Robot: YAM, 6 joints.
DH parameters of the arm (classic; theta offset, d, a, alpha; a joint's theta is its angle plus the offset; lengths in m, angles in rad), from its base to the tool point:
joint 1: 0 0.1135 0.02 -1.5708
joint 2: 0 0 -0.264 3.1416
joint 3: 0.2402 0 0.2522 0
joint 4: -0.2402 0 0.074 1.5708
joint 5: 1.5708 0 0 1.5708
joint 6: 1.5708 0.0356 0 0
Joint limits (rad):
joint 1: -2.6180..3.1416
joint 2: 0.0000..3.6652
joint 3: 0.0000..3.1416
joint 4: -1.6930..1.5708
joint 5: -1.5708..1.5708
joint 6: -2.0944..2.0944
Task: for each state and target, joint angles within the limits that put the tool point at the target. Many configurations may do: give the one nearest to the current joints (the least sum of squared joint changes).
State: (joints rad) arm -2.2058 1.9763 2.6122 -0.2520 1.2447 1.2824
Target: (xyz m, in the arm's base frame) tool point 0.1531 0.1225 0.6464
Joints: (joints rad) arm -2.6180 0.9906 2.7695 -0.6507 0.9787 1.2824
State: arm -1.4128 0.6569 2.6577 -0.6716 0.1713 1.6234
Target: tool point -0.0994 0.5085 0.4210
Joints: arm -1.3856 0.4765 2.9402 -0.1360 0.1152 1.6234
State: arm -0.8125 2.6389 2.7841 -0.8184 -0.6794 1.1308
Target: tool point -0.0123 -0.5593 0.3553
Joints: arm -1.6283 2.5955 2.9129 -0.5987 -0.5919 1.1308
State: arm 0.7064 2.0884 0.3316 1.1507 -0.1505 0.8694
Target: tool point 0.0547 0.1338 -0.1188
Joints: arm 1.1283 2.8147 0.4124 0.9691 -0.2228 0.8694
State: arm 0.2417 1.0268 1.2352 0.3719 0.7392 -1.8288
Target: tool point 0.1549 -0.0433 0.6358
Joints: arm -0.1300 1.2479 1.8276 0.4645 0.6973 -1.8288
